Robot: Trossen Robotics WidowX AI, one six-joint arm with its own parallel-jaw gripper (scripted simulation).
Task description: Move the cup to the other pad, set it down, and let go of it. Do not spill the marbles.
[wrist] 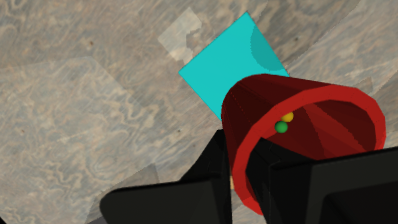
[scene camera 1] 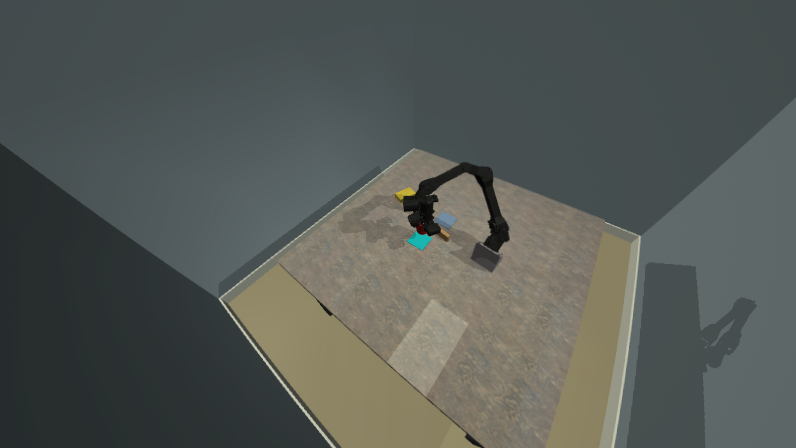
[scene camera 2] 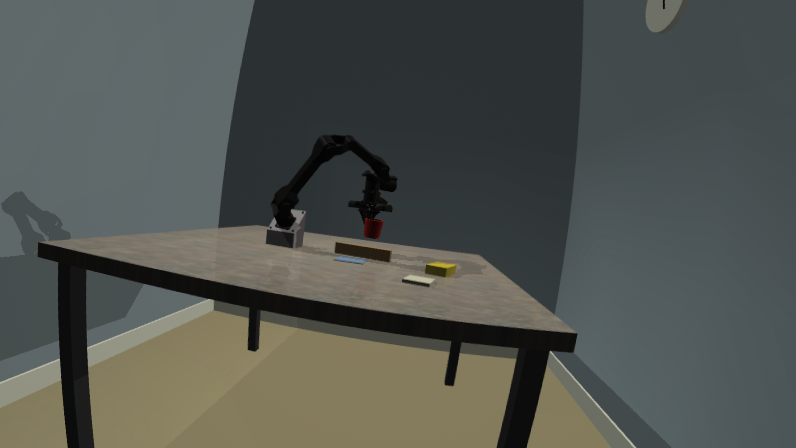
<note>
I see my gripper, a red cup and a cyan pad.
My gripper is seen too in the wrist view.
</note>
